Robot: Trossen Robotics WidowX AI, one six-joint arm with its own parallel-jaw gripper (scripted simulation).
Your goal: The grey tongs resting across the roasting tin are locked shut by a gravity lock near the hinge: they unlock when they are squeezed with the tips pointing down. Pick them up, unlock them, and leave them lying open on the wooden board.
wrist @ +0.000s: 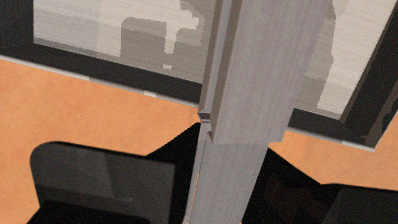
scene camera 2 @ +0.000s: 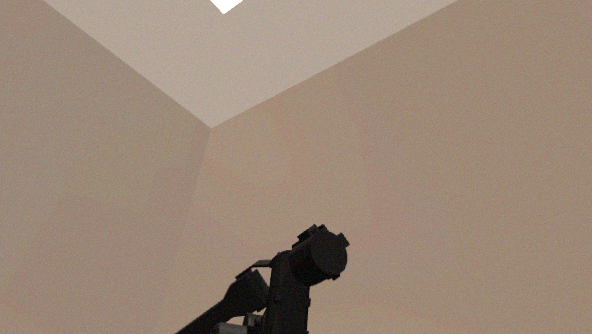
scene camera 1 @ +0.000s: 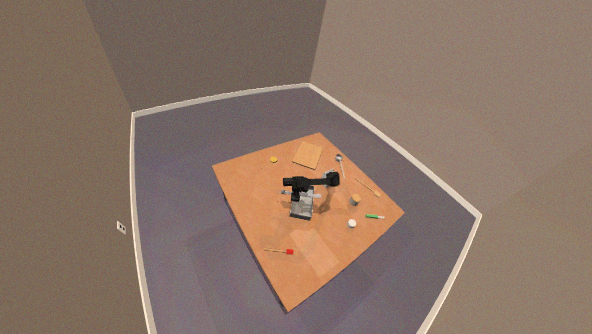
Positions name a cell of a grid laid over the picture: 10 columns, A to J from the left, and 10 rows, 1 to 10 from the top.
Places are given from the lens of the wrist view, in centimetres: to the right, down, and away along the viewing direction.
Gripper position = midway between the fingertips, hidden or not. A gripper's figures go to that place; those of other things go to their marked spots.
gripper (wrist: F7): 1, 1, 12
roasting tin (wrist: E3): -3, -5, 20
